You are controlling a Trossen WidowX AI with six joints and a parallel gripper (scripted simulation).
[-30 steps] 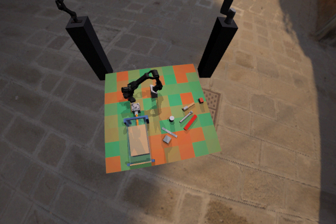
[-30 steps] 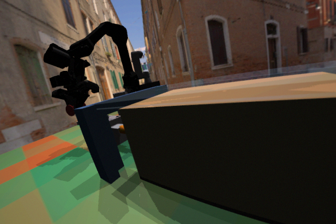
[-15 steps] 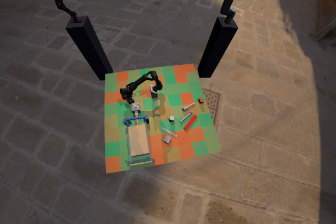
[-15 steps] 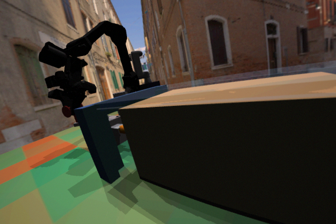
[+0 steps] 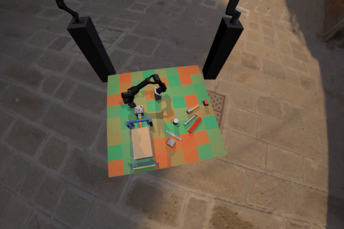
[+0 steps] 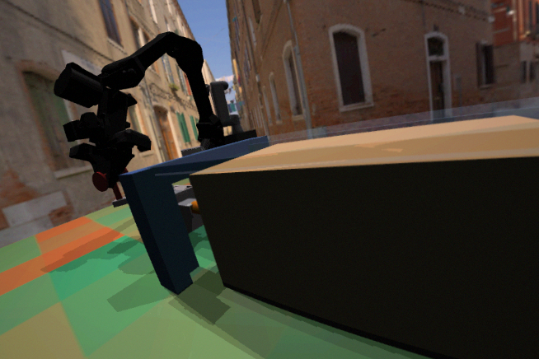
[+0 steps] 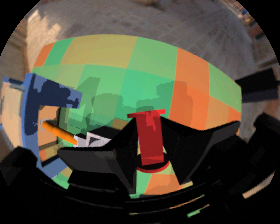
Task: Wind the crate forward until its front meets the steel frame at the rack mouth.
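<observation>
Now: gripper tip 10 mm short of the grey winch handle, 50 mm to the right of it and 30 mm above it. The rest, counted from my gripper tip: red knob: 10 mm behind, 20 mm to the left; then grey winch: 30 mm ahead, 90 mm to the left, 100 mm below; then round puck: 200 mm ahead, 520 mm to the left, 100 mm below.
</observation>
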